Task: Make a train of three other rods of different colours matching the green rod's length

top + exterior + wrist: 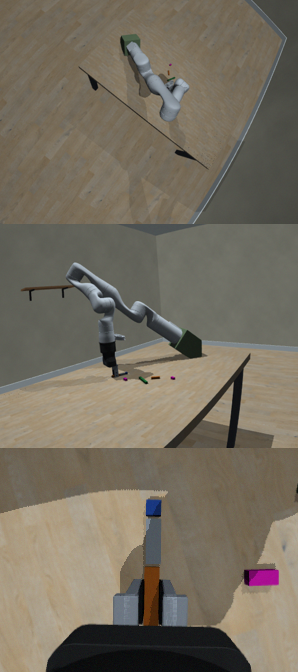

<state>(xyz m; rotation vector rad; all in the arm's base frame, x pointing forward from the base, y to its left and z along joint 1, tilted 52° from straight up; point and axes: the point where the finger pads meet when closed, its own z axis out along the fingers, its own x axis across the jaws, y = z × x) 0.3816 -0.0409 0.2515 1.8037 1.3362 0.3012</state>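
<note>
Right now the grey rod is 3 cm behind my hand, 2 cm to the left of it and 1 cm below it. From my hand the other things lie so: blue rod 5 cm behind, 3 cm to the left, 1 cm below; green rod 1 cm ahead, 16 cm to the left, 1 cm below.
</note>
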